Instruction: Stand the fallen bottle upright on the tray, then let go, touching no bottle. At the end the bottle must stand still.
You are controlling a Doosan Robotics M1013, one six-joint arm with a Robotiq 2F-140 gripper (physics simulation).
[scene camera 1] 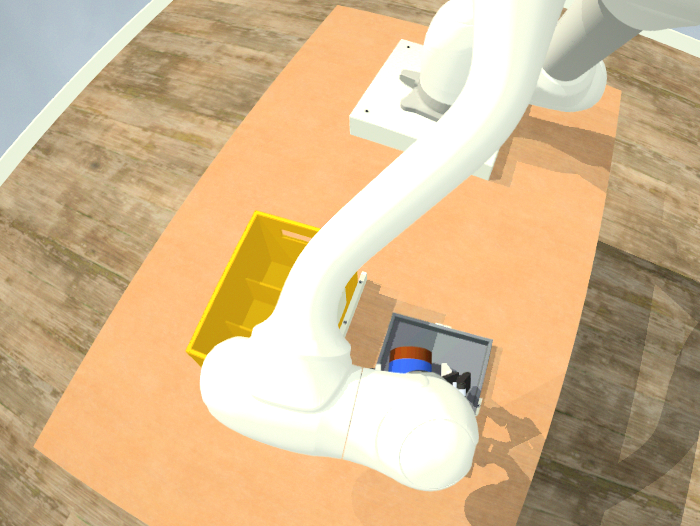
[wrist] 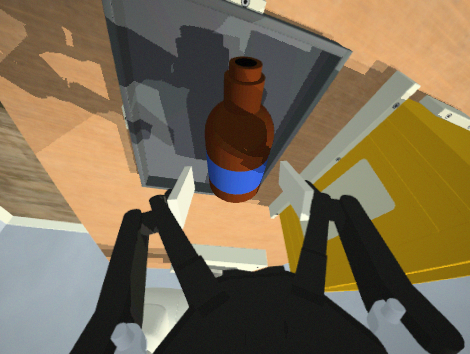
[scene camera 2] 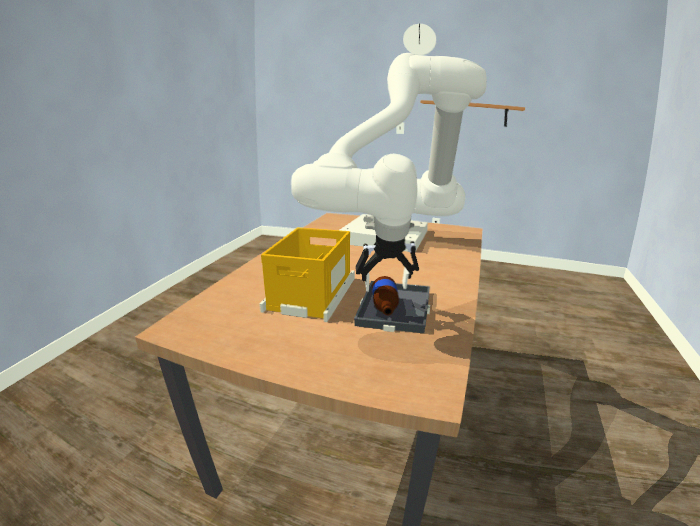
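Pixels of known places: gripper, fingertip midpoint: [wrist: 236,175] [scene camera 2: 385,286]; arm's base, origin of the base link: [scene camera 1: 449,100].
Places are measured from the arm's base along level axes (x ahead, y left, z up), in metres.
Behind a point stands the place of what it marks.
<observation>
The brown bottle with a blue band [scene camera 1: 410,361] @(z 0.027, x 0.611, y 0.211 m) [scene camera 2: 385,295] @(z 0.016, x 0.688, y 0.245 m) [wrist: 236,135] @(z 0.019, x 0.680, y 0.252 m) lies on its side in the grey tray [scene camera 1: 469,357] @(z -0.047, x 0.527, y 0.296 m) [scene camera 2: 410,326] @(z -0.035, x 0.736, y 0.337 m) [wrist: 280,65] @(z -0.047, x 0.729, y 0.228 m), on the crate side. In scene camera 2 its neck points to the table's front. My gripper [scene camera 2: 385,281] @(z 0.013, x 0.623, y 0.220 m) [wrist: 236,175] @(z 0.013, x 0.623, y 0.220 m) is open, with nothing held. Its two white pads stand on either side of the bottle's base end, near the blue band, with a gap visible on each side in the wrist view. How low the pads are beside the bottle is hard to tell. In scene camera 1 the arm hides most of the gripper and the bottle's neck.
The yellow crate [scene camera 1: 223,288] @(z 0.110, x 0.684, y -0.101 m) [scene camera 2: 294,288] @(z 0.031, x 0.787, y 0.012 m) [wrist: 410,200] @(z 0.067, x 0.722, y 0.090 m) stands beside the tray, with high walls and dividers inside. Pale brackets [scene camera 1: 353,302] @(z -0.022, x 0.547, y 0.061 m) [scene camera 2: 339,296] @(z -0.030, x 0.666, y 0.089 m) [wrist: 367,122] @(z -0.028, x 0.736, y 0.103 m) run between crate and tray. The robot's white base [scene camera 1: 384,121] @(z 0.008, x 0.147, y -0.095 m) is at the rear of the table.
</observation>
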